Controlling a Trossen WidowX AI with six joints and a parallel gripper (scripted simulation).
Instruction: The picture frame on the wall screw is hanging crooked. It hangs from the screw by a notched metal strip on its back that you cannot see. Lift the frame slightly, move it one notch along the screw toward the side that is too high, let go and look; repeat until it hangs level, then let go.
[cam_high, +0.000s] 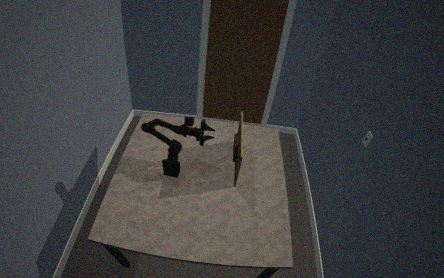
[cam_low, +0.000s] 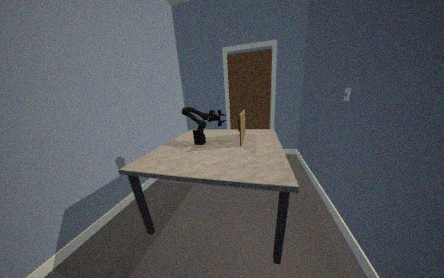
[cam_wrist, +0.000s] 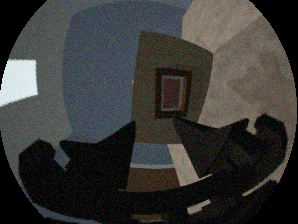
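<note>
Now: the picture frame 170 mm ahead of my gripper tip, 10 mm to the right of it and 80 mm below it. From my gripper tip the other things lie so: wall panel: 180 mm ahead, 10 mm to the left, 90 mm below.
</note>
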